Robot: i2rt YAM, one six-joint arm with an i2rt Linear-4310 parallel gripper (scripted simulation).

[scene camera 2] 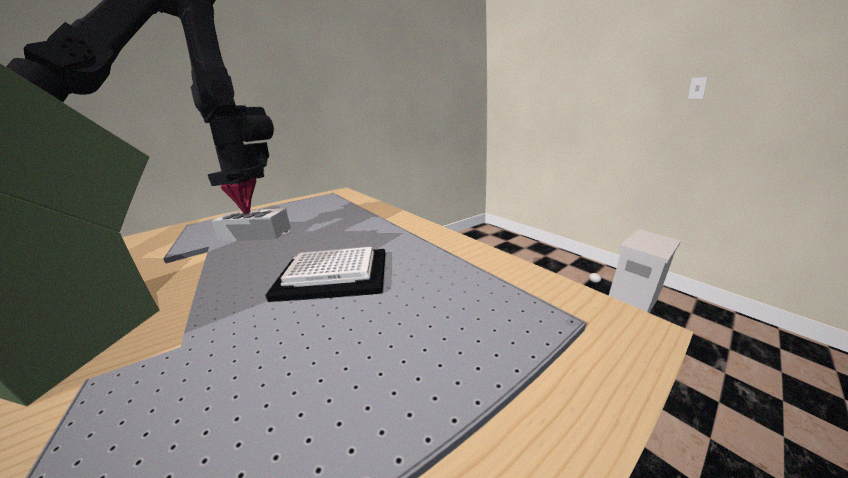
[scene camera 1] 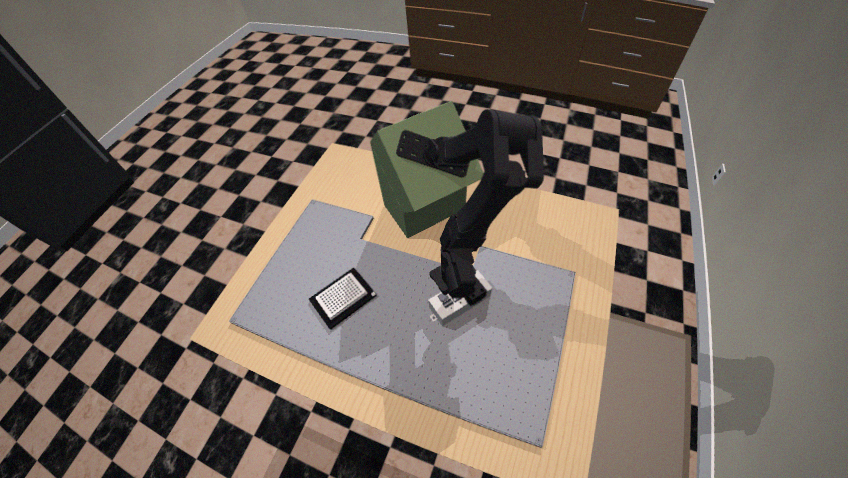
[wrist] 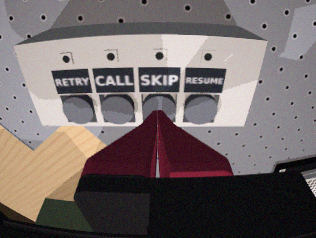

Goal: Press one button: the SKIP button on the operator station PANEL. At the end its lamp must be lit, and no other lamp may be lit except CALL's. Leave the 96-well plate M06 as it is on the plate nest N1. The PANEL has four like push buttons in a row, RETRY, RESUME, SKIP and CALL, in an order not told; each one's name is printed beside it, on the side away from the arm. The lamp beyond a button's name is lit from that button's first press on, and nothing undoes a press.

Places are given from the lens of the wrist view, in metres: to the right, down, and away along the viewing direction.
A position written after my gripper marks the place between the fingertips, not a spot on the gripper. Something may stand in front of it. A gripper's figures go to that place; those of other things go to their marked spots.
my gripper (wrist: pixel 157 118): 0.00, 0.00, 0.13
operator station panel (wrist: pixel 136 58): -0.01, -0.04, 0.11
